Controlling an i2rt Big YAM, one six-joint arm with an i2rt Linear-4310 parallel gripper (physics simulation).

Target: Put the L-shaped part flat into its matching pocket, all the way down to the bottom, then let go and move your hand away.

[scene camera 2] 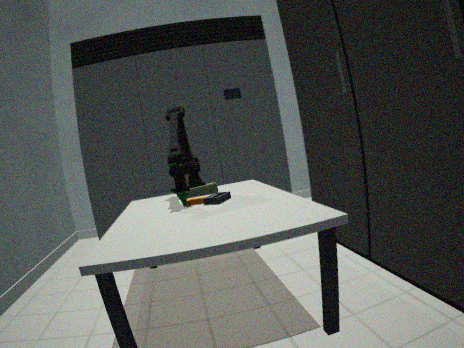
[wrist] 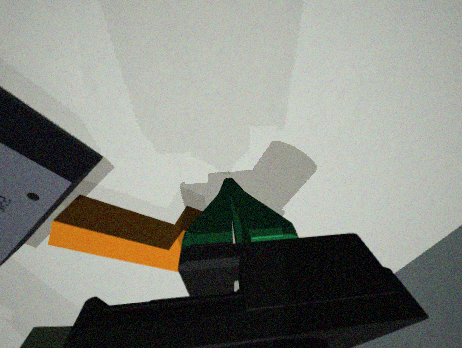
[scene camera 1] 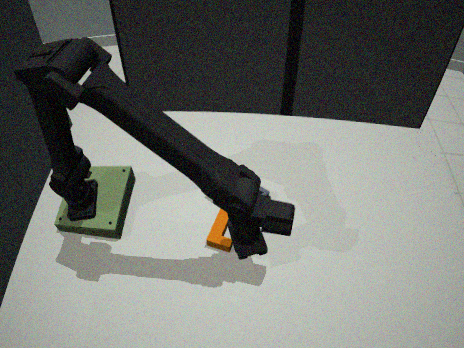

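Seen in the pictures: gripper, fingertip midpoint: (scene camera 2: 184, 206) (wrist: 228, 183) (scene camera 1: 249, 253); arm's base at its link origin: (scene camera 2: 196, 186) (scene camera 1: 83, 201).
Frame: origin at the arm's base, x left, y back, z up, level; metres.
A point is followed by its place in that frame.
Observation:
The orange L-shaped part (scene camera 1: 218, 234) {z -0.016, x -0.133, y -0.365 m} (scene camera 2: 196, 201) {z -0.029, x -0.111, y -0.385 m} (wrist: 115, 246) {z -0.016, x -0.095, y -0.379 m} lies flat on the table, outside the pocket. The dark grey-blue pocket block (scene camera 1: 264, 191) {z -0.010, x -0.025, y -0.499 m} (scene camera 2: 218, 198) {z -0.017, x -0.029, y -0.508 m} (wrist: 30, 182) {z -0.010, x -0.069, y -0.448 m} is beside it. The arm hides most of the block in scene camera 1, and its near corner shows at the left of the wrist view; the pocket opening does not show there. My gripper (scene camera 2: 183, 199) {z -0.035, x -0.188, y -0.432 m} (wrist: 228, 183) {z -0.035, x -0.188, y -0.432 m} is shut and empty, its green fingers pointing down low beside the short leg of the part. In the wrist view they cover the end of that leg. Whether they touch it I cannot tell.
The arm stands on a green base block (scene camera 1: 114, 197) {z 0.008, x -0.004, y -0.098 m} (scene camera 2: 203, 189) {z -0.010, x 0.010, y -0.128 m} at the left in scene camera 1. The white table (scene camera 1: 350, 300) {z -0.046, x -0.363, y -0.658 m} (scene camera 2: 220, 230) {z -0.046, x -0.195, y -0.975 m} carries everything. Dark cabinets (scene camera 1: 205, 55) (scene camera 2: 400, 125) stand beyond its edge.

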